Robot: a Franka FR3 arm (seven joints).
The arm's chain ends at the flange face. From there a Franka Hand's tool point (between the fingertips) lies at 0.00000 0.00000 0.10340 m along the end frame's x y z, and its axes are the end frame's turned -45 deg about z.
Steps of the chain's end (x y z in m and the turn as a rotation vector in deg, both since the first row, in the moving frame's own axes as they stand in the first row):
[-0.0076 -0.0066 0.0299 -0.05 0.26 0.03]
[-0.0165 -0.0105 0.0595 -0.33 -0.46 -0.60]
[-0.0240 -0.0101 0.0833 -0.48 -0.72 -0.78]
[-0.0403 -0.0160 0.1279 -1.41 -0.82 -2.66]
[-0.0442 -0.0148 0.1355 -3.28 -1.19 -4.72]
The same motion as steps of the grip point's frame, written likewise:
[-0.0004 -0.0096 0.0299 -0.22 0.15 0.03]
[-0.0053 -0.0193 0.0595 0.09 -0.56 -0.60]
[-0.0114 -0.0244 0.0833 0.17 -0.85 -0.78]
[-0.0200 -0.0390 0.1279 -0.42 -1.58 -2.66]
[-0.0264 -0.0388 0.1353 -1.48 -3.16 -4.72]

